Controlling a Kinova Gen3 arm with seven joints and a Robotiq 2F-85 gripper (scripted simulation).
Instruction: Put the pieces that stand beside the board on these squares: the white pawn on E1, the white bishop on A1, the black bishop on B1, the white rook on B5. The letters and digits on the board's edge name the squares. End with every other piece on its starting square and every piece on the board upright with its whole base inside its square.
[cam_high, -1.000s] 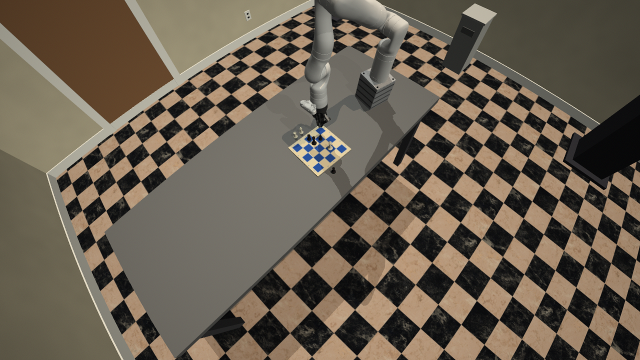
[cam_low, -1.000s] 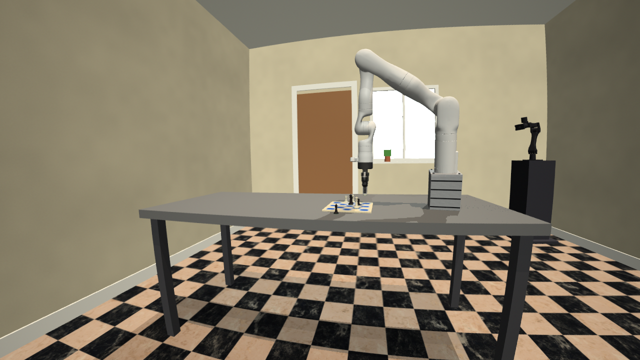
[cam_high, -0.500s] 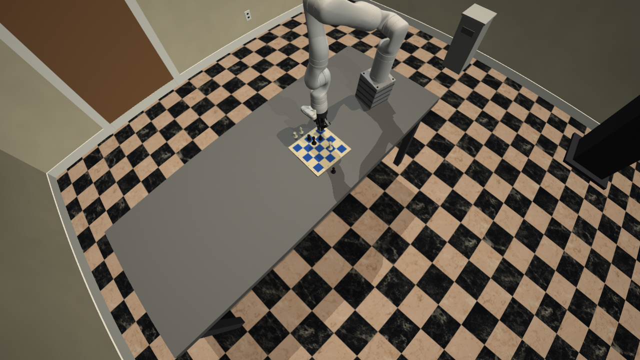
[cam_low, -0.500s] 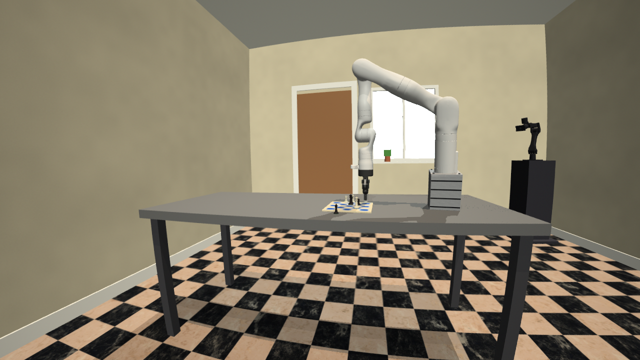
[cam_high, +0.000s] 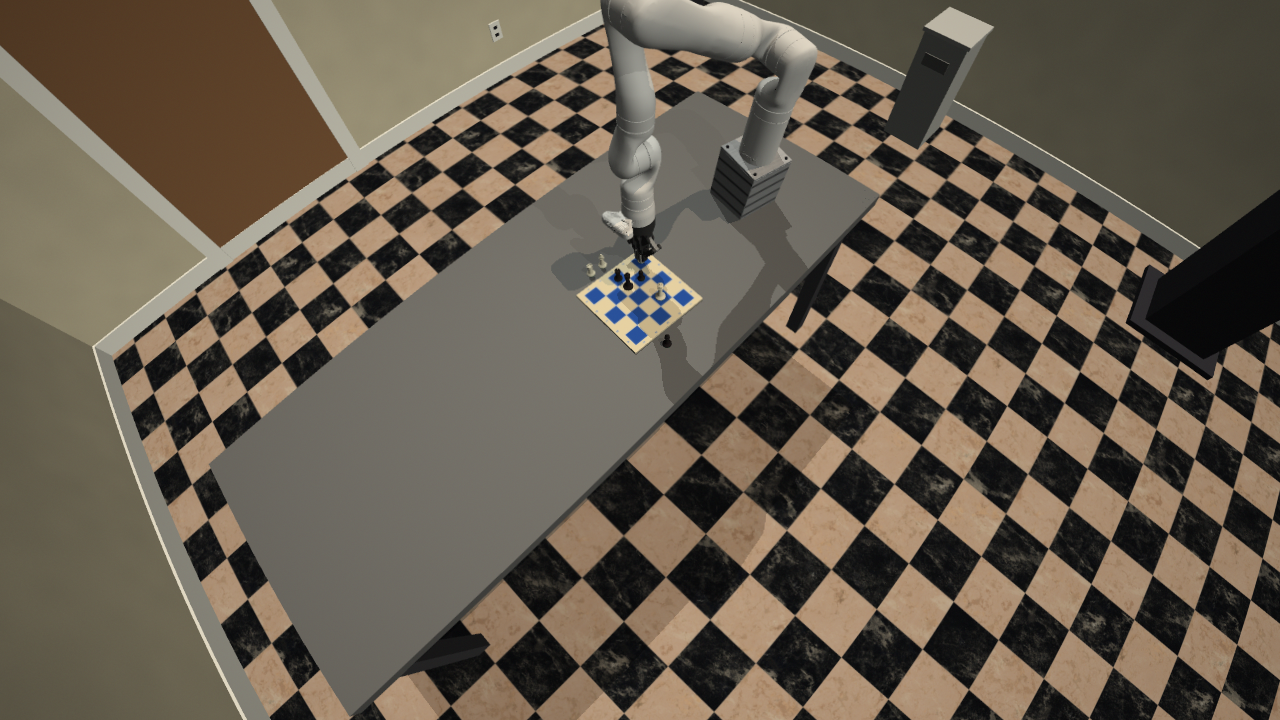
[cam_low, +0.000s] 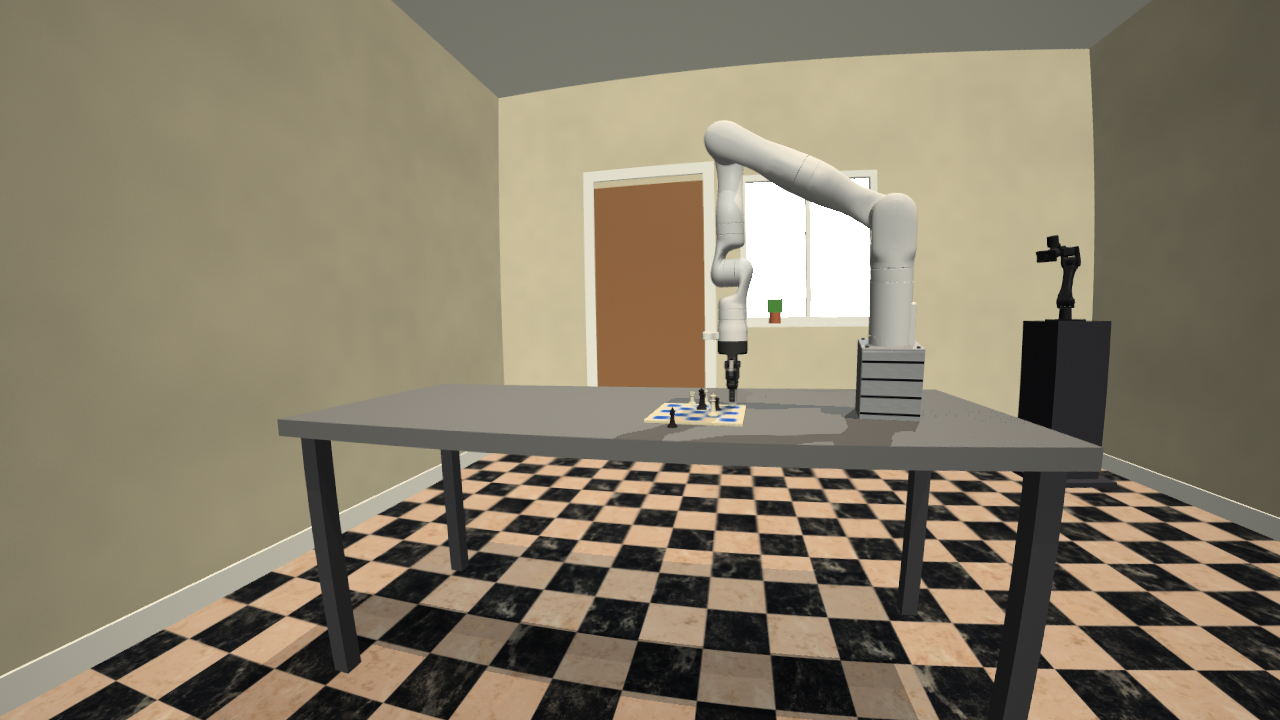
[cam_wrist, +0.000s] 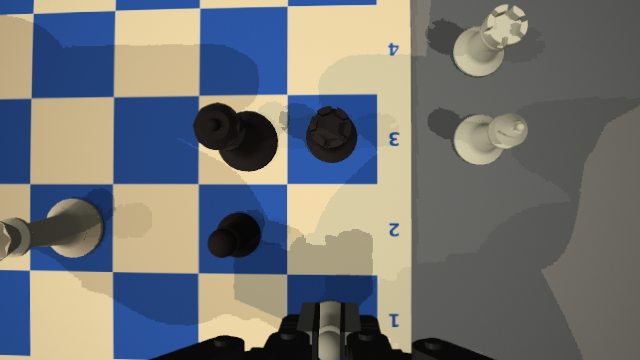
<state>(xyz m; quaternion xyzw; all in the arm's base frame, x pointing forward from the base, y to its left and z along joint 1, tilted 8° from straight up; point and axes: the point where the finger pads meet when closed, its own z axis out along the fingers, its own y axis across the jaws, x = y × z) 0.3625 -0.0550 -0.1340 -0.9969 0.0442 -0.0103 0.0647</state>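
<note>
The white pawn lies 10 mm below my hand. The rest, counted from my hand: tall black piece: 80 mm ahead, 30 mm to the left; then chessboard: 80 mm ahead, 70 mm to the left, 30 mm below; then black pawn: 40 mm to the left, 40 mm ahead, 20 mm below.
</note>
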